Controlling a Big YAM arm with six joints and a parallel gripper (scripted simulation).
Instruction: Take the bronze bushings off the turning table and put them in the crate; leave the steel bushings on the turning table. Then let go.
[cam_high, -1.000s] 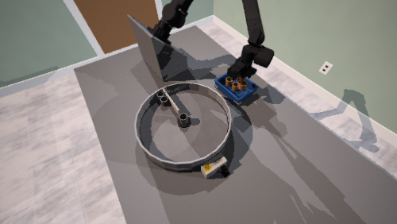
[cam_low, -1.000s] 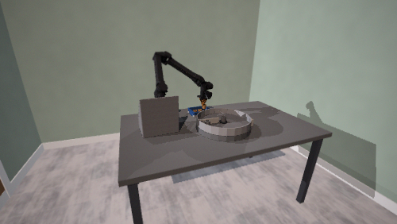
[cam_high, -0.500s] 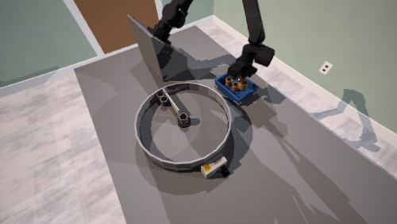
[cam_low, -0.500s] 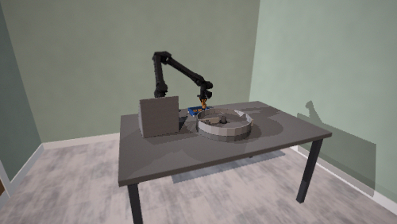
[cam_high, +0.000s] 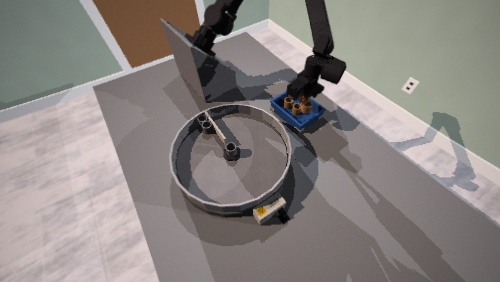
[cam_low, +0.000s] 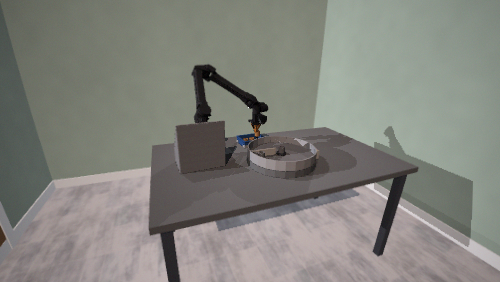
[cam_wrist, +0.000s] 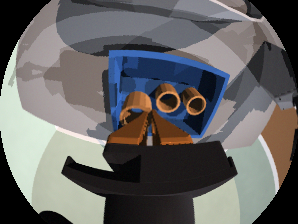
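My gripper is now 6 cm above the blue crate and 3 cm past it. From my hand the other things lie so: round turning table (36 cm to the right, 4 cm below, 1 cm ahead).
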